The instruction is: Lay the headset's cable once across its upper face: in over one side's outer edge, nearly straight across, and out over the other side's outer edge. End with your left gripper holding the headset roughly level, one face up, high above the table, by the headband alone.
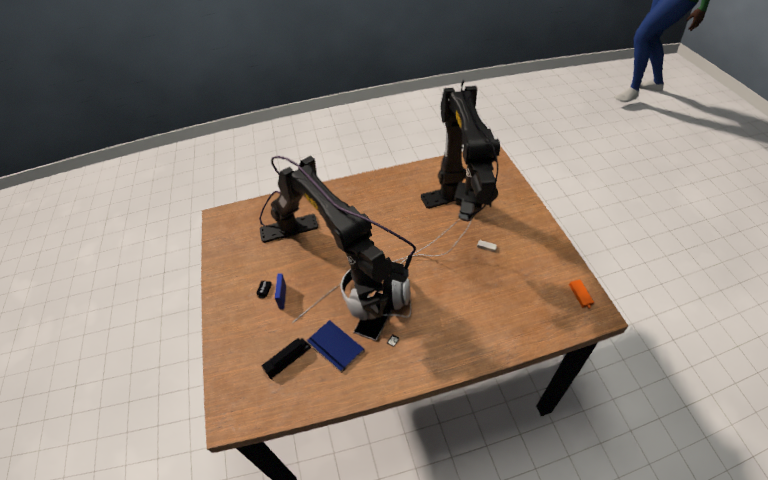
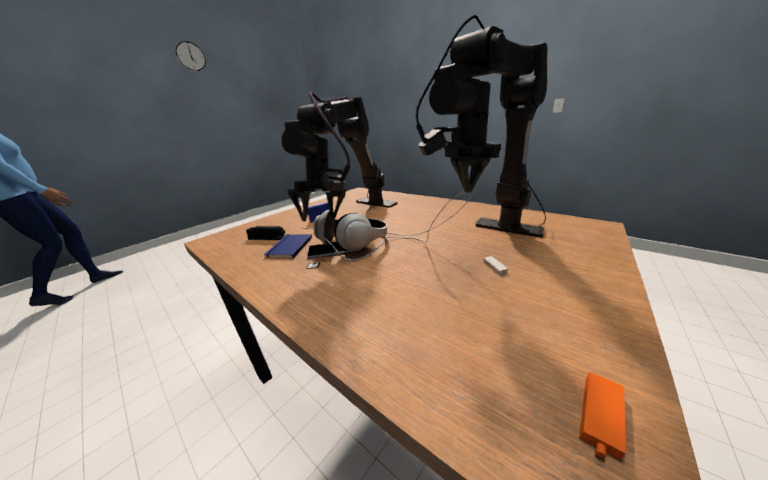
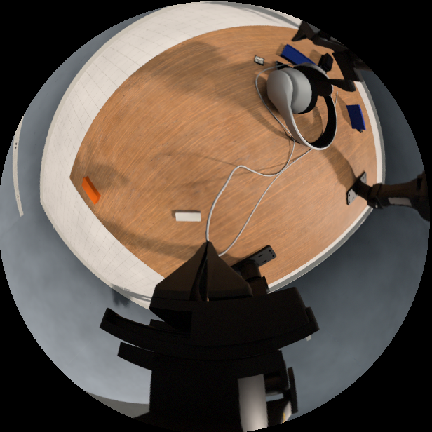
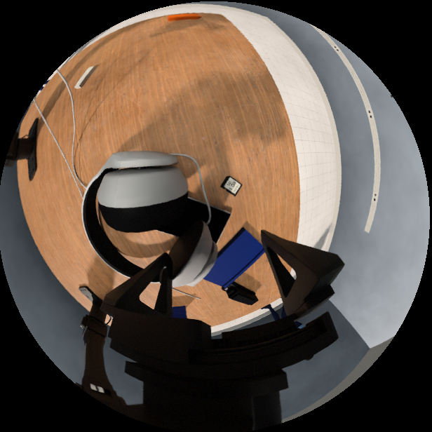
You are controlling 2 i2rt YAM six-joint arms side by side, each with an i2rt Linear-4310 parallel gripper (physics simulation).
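Seen in the pictures: left gripper, fingertip midpoint: (image 2: 468, 192); right gripper, fingertip midpoint: (image 1: 374, 304) (image 2: 319, 219); left arm's base at its link origin: (image 1: 449, 195) (image 2: 508, 228); right arm's base at its link origin: (image 1: 289, 228) (image 2: 376, 202).
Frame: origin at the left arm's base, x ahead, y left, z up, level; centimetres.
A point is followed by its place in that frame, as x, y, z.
The white-and-black headset (image 1: 400, 291) @(39.7, -32.0, 9.6) (image 2: 355, 232) @(39.4, -29.7, 7.5) (image 3: 292, 90) (image 4: 145, 187) lies on the table, its headband toward the arm bases. Its thin white cable (image 1: 447, 253) @(30.1, -13.9, 7.9) (image 3: 240, 166) (image 4: 74, 115) curves from one ear cup around the cups' outer side, passes by the headband and rises in two strands to my left gripper. My left gripper (image 1: 465, 216) @(27.7, -5.7, 17.5) (image 2: 468, 189) @(27.7, -5.7, 17.5) (image 3: 207, 246) is shut on the cable, well above the table, apart from the headset. My right gripper (image 2: 317, 217) @(41.8, -40.0, 10.1) (image 4: 212, 247) is open, fingers down, close over the smaller-looking, tilted ear cup; contact is unclear. The cable's run beneath the headset is hidden.
A black phone (image 1: 370, 328) @(42.9, -42.3, 0.8) lies beside the headset, with an SD card (image 1: 393, 340) @(48.4, -37.3, 0.2) (image 4: 231, 185), blue notebook (image 1: 336, 345) @(45.3, -52.8, 1.2) and black case (image 1: 286, 357) @(45.7, -66.6, 3.4) nearby. A blue upright item (image 1: 280, 291) @(25.3, -64.2, 5.8), white block (image 1: 487, 245) @(26.9, 1.8, 1.2) (image 3: 188, 216) and orange power bank (image 1: 581, 293) @(54.2, 19.8, 1.5) (image 2: 603, 416) @(55.1, 20.0, 1.5) stand farther off.
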